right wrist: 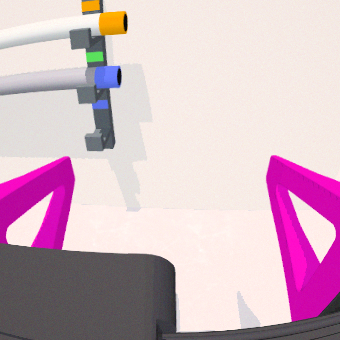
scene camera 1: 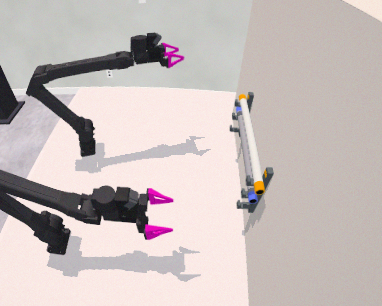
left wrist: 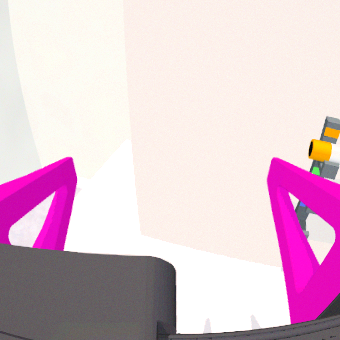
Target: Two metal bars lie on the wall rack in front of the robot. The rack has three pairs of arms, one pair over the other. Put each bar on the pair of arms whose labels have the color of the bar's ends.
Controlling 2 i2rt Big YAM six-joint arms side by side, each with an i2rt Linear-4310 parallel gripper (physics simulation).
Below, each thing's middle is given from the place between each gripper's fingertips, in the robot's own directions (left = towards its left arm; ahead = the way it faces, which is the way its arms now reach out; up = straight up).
Labels:
I see my right gripper 270 mm short of the orange-ended white bar (scene camera 1: 254, 158), 300 mm to the right of it and 40 mm below it.
The orange-ended white bar lies 390 mm to the right of my left hand, 270 mm ahead of it and 130 mm below it.

